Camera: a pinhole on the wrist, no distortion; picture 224 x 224 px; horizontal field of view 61.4 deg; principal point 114.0 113.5 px. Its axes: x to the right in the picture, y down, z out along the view. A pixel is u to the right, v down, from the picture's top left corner.
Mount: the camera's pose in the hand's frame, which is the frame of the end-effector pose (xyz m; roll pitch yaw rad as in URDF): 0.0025 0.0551 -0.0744 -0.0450 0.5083 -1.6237
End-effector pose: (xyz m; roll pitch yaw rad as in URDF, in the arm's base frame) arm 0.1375 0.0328 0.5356 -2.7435 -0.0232 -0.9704
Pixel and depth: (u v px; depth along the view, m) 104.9 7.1 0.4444
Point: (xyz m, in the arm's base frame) 0.2158 0.3680 0.2750
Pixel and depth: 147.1 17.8 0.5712
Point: 0.3356 0.5017 0.2898
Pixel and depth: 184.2 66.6 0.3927
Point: 0.3482 0.2888 0.4493
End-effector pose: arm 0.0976 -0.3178 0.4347 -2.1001 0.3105 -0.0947
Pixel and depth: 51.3 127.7 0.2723
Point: 0.1133 -0.1405 0.3251
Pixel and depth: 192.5 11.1 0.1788
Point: 0.0337 -0.2213 0.5172
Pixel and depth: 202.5 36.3 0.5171
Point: 0.0040 0.1267 0.7011
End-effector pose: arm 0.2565 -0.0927 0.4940 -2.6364 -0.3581 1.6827
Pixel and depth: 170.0 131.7 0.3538
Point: -0.0201 -0.0672 0.4537
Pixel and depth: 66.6 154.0 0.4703
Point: -0.0198 0.0949 0.2497
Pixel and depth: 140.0 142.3 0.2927
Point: 0.0632 -0.0384 0.4373
